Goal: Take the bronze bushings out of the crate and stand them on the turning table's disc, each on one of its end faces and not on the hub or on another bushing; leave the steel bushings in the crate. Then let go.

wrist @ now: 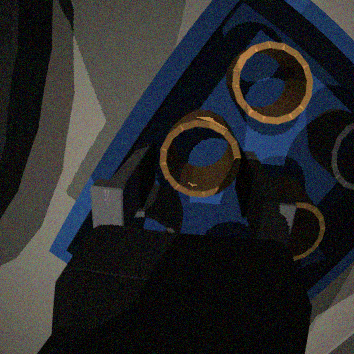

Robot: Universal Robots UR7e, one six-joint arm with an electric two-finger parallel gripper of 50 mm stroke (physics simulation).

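Places are measured from the arm's base along level axes (x right, y ahead, z up), in centimetres.
Where they show: gripper, fingertip midpoint: [196, 165].
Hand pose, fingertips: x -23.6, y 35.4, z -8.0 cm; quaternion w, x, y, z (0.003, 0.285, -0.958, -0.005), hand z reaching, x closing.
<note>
After its pixels a point has its place.
The blue crate [156, 105] {x -20.1, y 33.6, z -5.6 cm} lies tilted across the wrist view. Inside it, a bronze bushing [200, 193] {x -24.3, y 35.9, z -6.3 cm} stands with its open end up, between and just beyond my finger ends. A second bronze bushing [272, 120] {x -24.7, y 31.0, z -6.3 cm} stands at the upper right, also open end up. A third bronze bushing [320, 227] {x -30.9, y 33.4, z -6.3 cm} shows part of its rim behind my right finger. A grey steel bushing [336, 162] {x -30.9, y 30.1, z -9.9 cm} is cut by the right edge. A dark, greyish round piece [167, 215] {x -23.9, y 38.3, z -6.9 cm} below the middle bronze bushing is mostly hidden. My gripper [196, 165] {x -23.6, y 35.4, z -8.0 cm} is open and empty. The turning table's disc cannot be made out.
The crate's left wall runs close beside my left finger, and its far corner is at the top. A dark curved shape [30, 90] {x -12.8, y 38.0, z -8.9 cm} stands along the left edge beside a pale grey surface [25, 295] {x -19.2, y 57.5, z -10.6 cm}. Heavy shadows cover the crate floor.
</note>
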